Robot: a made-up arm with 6 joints.
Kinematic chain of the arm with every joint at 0, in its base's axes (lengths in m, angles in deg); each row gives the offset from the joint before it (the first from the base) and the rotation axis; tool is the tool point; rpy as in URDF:
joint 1: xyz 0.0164 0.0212 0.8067 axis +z
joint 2: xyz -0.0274 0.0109 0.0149 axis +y
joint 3: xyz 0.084 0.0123 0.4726 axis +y
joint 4: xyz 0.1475 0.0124 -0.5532 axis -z
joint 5: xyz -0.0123 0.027 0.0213 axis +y
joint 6: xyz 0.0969 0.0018 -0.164 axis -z
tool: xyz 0.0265 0.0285 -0.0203 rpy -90 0 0
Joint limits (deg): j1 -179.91..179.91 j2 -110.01..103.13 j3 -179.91..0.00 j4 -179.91..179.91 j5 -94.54..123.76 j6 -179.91..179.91
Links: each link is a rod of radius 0.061 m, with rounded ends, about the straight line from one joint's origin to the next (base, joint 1, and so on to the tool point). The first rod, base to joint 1, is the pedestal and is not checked.
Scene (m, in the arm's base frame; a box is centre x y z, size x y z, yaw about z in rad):
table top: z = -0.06
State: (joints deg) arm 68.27 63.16 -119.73 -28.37 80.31 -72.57
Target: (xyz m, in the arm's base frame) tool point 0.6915 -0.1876 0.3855
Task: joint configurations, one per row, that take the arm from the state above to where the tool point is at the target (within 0.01 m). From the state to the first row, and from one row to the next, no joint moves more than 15 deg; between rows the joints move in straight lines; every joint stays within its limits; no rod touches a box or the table.
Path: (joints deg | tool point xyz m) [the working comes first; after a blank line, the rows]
Joints at the target: -11.89 68.39 -98.26 -45.36 95.19 -74.90
Straight joint move there: clear.

1: 54.91 64.03 -116.15 -31.20 82.79 -72.96 | 0.5431 0.7587 0.5308
2: 41.55 64.90 -112.57 -34.03 85.27 -73.35 | 0.6781 0.5825 0.4929
3: 28.19 65.77 -109.00 -36.86 87.75 -73.73 | 0.7602 0.3851 0.4596
4: 14.83 66.65 -105.42 -39.70 90.23 -74.12 | 0.7875 0.1815 0.4305
5: 1.47 67.52 -101.84 -42.53 92.71 -74.51 | 0.7625 -0.0136 0.4059
6: -11.89 68.39 -98.26 -45.36 95.19 -74.90 | 0.6915 -0.1876 0.3855

